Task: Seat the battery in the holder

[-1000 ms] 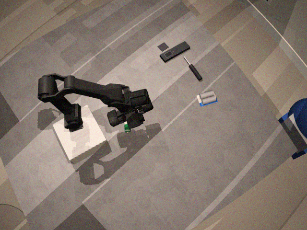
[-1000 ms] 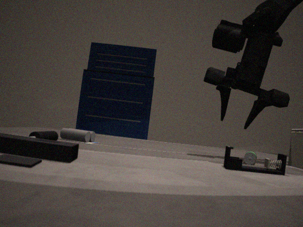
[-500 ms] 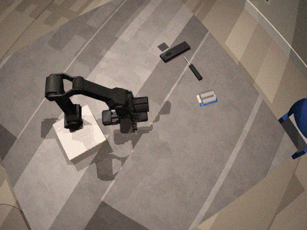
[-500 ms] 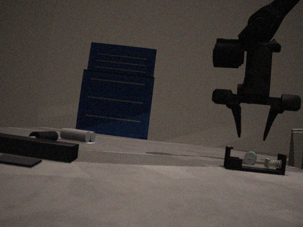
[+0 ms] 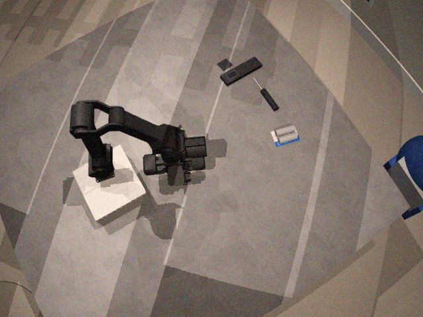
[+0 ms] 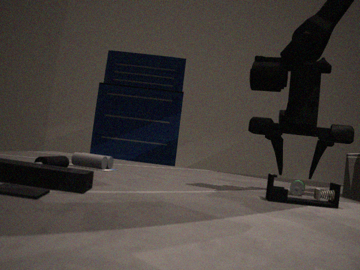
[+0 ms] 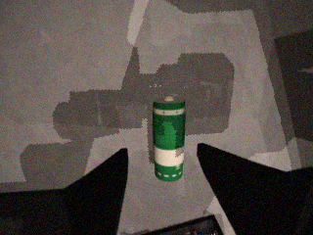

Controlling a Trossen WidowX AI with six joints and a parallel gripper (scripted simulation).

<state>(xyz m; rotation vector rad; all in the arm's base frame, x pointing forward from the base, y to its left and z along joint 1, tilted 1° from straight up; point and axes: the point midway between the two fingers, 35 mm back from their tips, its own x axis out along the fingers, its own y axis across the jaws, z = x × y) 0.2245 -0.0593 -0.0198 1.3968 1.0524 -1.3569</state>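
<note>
The battery lies 20 mm below my gripper tip and 10 mm behind it. From my gripper tip the other things lie so: black remote (340 mm ahead, 300 mm to the left, 20 mm below); small dark square (350 mm to the left, 300 mm ahead, 30 mm below); screwdriver (380 mm ahead, 190 mm to the left, 20 mm below).
</note>
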